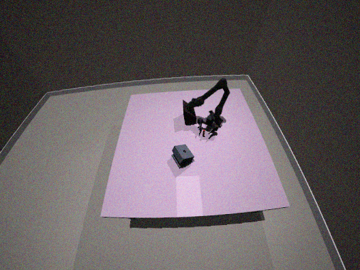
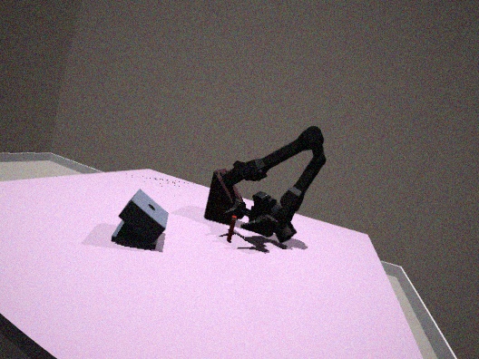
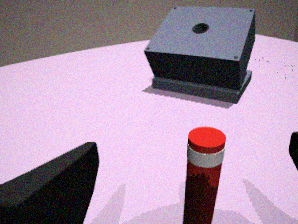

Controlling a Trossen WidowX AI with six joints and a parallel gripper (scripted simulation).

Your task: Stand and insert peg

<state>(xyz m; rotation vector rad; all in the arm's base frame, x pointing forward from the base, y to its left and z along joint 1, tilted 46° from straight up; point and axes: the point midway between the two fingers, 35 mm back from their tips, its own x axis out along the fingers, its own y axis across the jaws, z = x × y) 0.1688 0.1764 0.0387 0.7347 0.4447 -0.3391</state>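
The red peg is 10 mm behind my gripper tip and 10 mm below it. Round my gripper tip: sloped panel: 210 mm ahead, 160 mm to the right.
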